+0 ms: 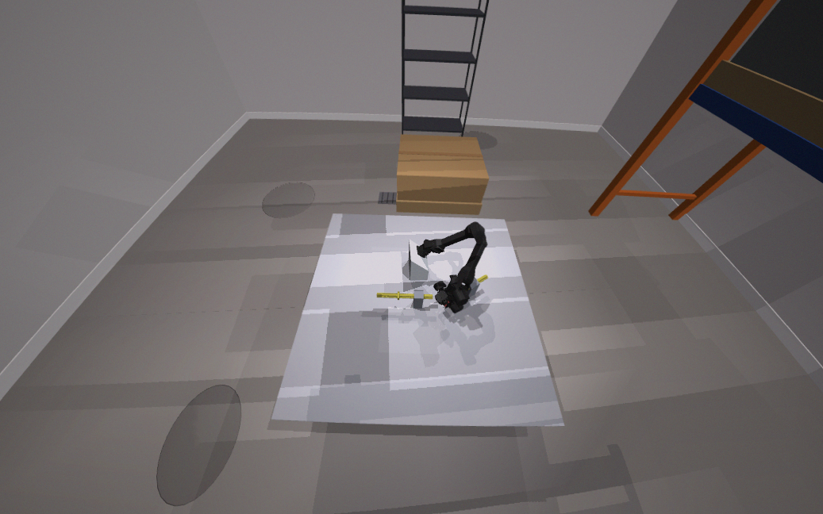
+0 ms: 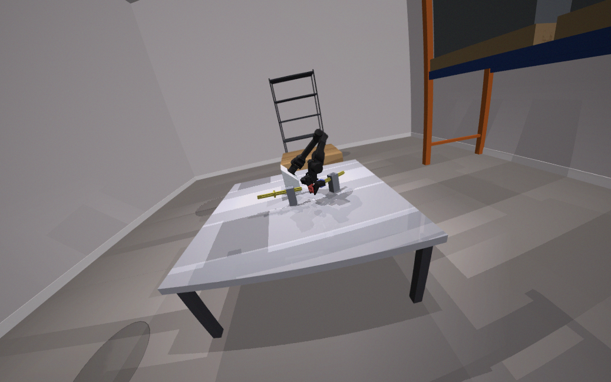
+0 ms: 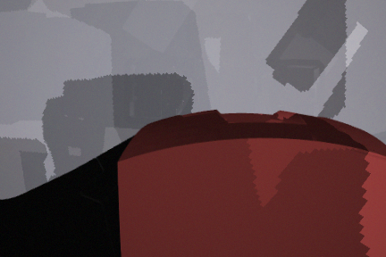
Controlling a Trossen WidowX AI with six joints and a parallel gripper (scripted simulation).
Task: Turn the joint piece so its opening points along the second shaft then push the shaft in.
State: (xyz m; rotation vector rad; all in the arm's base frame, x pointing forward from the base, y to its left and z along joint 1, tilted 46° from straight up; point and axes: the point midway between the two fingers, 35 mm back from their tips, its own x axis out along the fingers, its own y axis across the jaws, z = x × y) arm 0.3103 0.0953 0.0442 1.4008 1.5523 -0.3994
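Now: the red joint piece 10 mm behind my gripper tip, 10 mm to the left of it and 40 mm above it.
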